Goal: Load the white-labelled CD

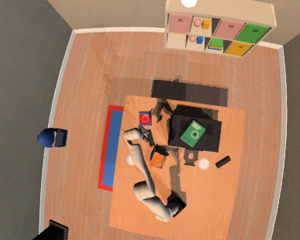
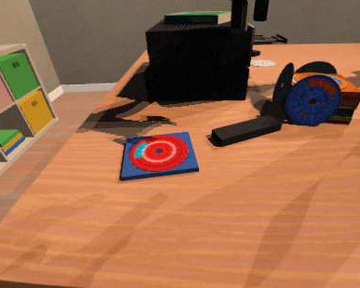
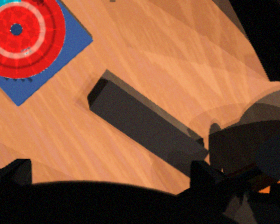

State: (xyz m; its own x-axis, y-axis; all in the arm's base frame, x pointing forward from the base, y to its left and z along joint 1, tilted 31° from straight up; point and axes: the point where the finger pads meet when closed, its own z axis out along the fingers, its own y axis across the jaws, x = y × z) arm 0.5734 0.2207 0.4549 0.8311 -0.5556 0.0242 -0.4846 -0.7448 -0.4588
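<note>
Now: the cd 23 cm behind my hand, 23 cm to the right of it and 17 cm below it. Round my hand: green book (9 cm ahead, 41 cm to the right, 2 cm below).
</note>
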